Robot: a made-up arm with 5 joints.
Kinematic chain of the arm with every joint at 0, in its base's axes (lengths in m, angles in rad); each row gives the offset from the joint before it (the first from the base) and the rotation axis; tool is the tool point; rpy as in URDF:
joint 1: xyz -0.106 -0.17 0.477 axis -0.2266 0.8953 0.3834
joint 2: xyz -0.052 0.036 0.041 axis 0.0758 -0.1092 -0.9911
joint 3: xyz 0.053 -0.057 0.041 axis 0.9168 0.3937 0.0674
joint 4: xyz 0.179 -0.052 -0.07 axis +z
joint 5: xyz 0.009 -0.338 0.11 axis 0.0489 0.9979 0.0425
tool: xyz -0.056 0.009 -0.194 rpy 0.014 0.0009 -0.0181
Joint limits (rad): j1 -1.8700..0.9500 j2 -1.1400..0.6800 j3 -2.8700..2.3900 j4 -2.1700..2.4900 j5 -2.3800..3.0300
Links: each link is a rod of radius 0.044 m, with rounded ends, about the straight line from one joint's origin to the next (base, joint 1, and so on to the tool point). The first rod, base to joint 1, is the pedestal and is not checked.
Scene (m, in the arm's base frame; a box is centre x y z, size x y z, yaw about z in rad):
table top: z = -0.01
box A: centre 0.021 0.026 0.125 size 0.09 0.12 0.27 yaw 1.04
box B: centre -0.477 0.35 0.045 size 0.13 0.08 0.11 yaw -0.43
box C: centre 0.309 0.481 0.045 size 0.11 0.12 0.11 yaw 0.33
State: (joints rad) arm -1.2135 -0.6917 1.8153 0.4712 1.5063
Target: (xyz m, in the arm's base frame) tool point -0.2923 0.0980 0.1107
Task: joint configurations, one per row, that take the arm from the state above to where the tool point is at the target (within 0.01 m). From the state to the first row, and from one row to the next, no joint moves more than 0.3 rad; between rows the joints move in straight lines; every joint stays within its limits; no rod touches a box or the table.
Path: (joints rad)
1: -0.9761 -0.6233 1.9527 0.6816 1.5534
2: -0.7388 -0.5550 2.0901 0.8920 1.6005
3: -0.5014 -0.4866 2.2276 1.1023 1.6477
4: -0.4269 -0.7044 2.2798 1.0587 1.6138
5: -0.3525 -0.9222 2.3320 1.0151 1.5800
6: -0.2780 -1.1400 2.3843 0.9714 1.5462

